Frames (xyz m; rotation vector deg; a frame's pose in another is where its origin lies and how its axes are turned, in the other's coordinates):
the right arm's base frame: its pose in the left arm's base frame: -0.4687 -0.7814 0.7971 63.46 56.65 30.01
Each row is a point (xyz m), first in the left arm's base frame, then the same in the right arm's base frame.
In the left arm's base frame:
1: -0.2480 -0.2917 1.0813
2: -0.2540 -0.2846 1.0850
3: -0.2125 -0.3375 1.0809
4: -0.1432 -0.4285 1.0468
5: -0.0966 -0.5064 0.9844
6: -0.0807 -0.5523 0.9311
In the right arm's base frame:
1: 0.3771 0.4760 -0.0208
2: 0.3782 0.4815 -0.0291
3: 0.3593 0.4616 0.0324
4: 0.3362 0.4025 0.1334
5: 0.3233 0.3201 0.2054
6: 0.3164 0.2552 0.2361

